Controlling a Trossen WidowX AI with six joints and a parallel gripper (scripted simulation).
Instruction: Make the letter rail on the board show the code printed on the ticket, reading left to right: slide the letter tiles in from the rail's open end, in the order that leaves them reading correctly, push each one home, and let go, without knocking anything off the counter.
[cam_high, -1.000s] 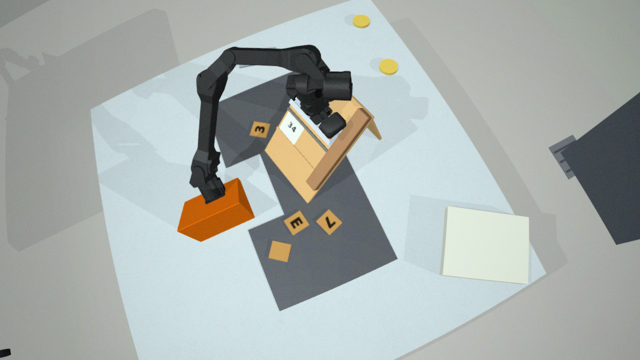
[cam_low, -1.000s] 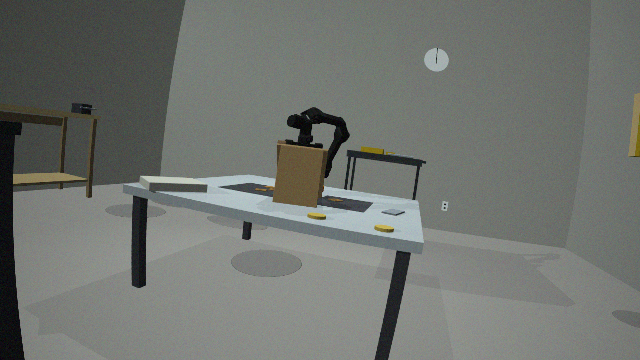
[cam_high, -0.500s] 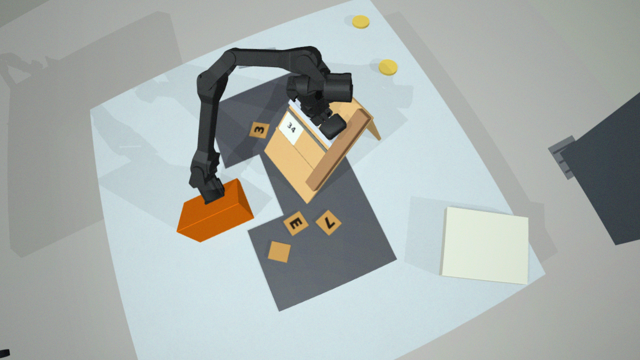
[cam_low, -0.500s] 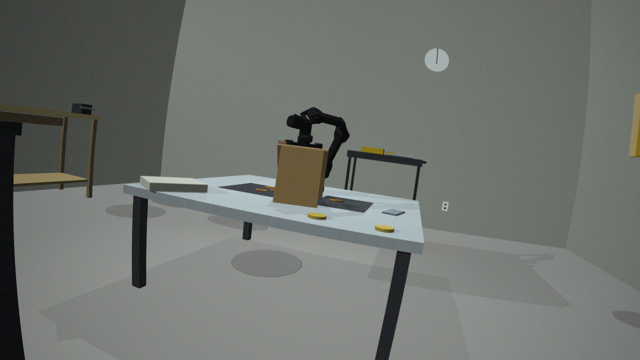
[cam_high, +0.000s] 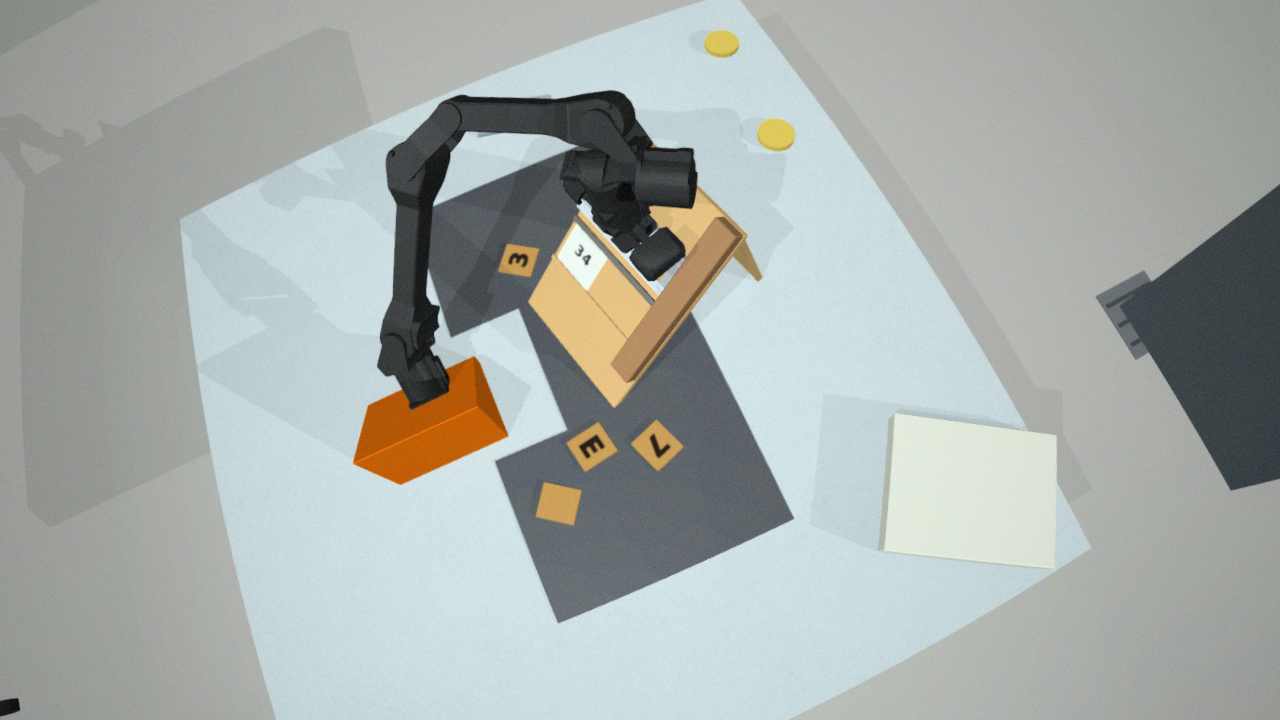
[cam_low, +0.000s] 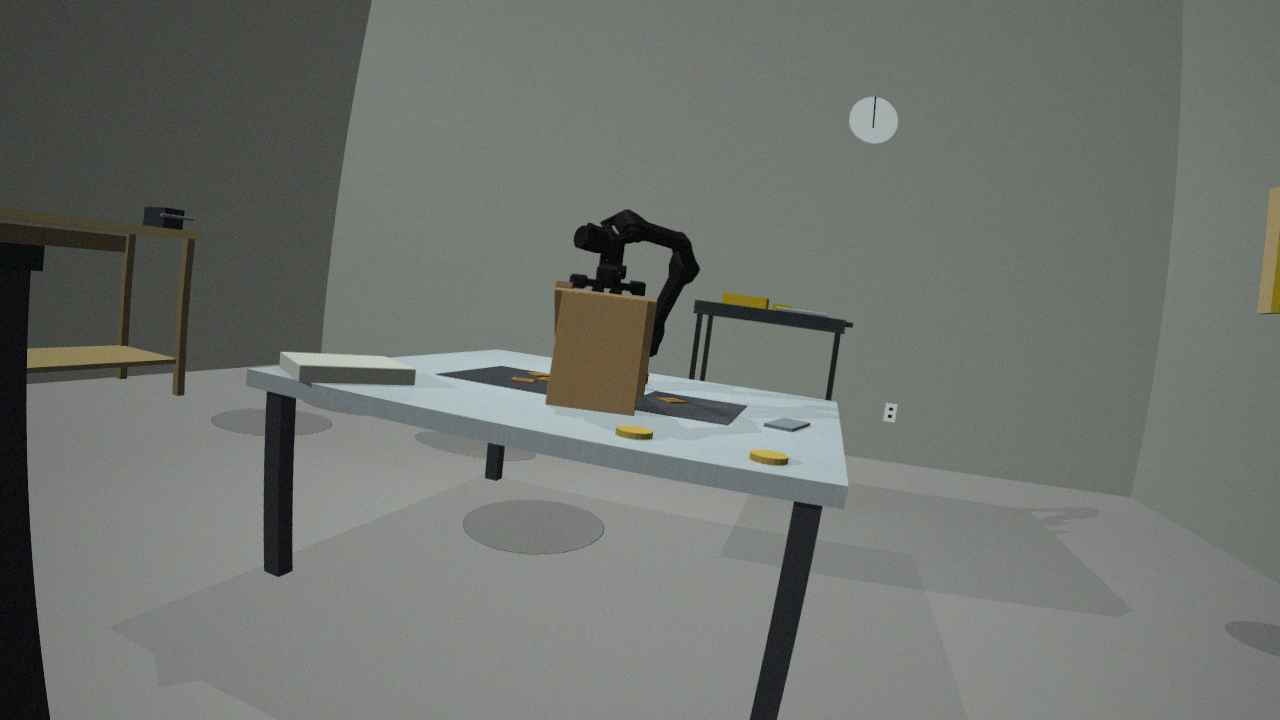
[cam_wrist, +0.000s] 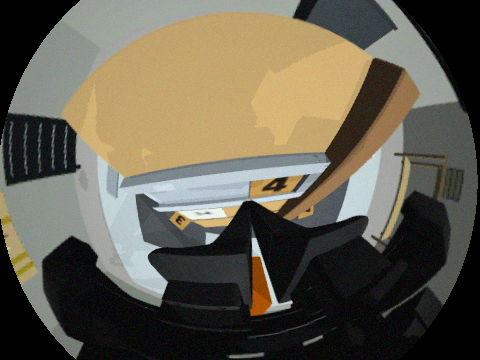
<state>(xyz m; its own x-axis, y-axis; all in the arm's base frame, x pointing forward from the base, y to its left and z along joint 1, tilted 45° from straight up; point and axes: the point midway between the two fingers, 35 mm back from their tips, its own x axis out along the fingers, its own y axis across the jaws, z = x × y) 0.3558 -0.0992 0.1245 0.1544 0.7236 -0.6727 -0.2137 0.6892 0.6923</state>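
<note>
Right now the tile marked 4 is 20 mm ahead of my gripper tip, 30 mm to the right of it and 20 mm below it. The rest, counted from my gripper tip: white ticket (60 mm behind, 70 mm to the left, 90 mm below); then blank tile (260 mm behind, 240 mm to the right, 190 mm below); then tile marked 3 (150 mm behind, 170 mm to the left, 190 mm below).
</note>
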